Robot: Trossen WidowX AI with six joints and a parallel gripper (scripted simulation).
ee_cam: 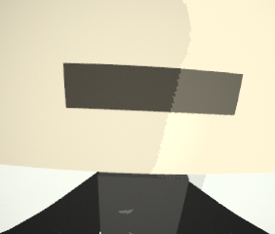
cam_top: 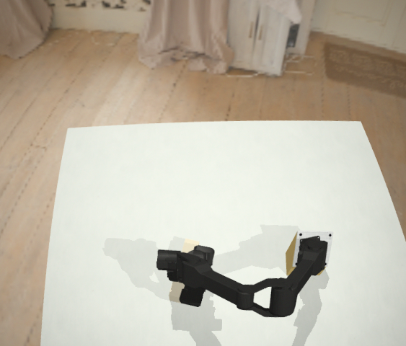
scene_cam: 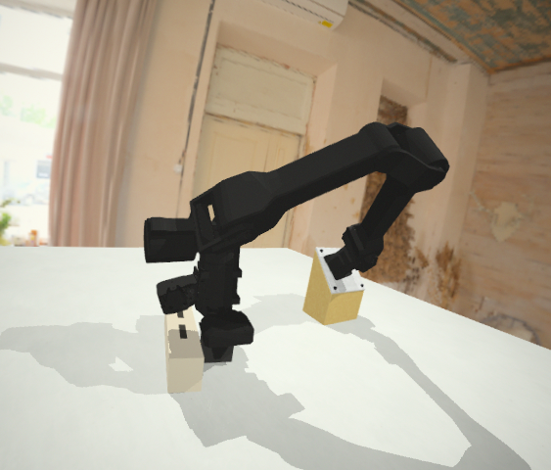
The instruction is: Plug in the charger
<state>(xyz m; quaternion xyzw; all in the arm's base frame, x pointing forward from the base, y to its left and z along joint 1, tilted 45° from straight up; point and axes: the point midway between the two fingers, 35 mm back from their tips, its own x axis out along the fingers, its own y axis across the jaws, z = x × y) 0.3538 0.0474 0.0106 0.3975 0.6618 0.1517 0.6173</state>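
Now: the dark grey charger 10 mm to the right of my gripper tip, 10 mm ahead of it and 10 mm above it.
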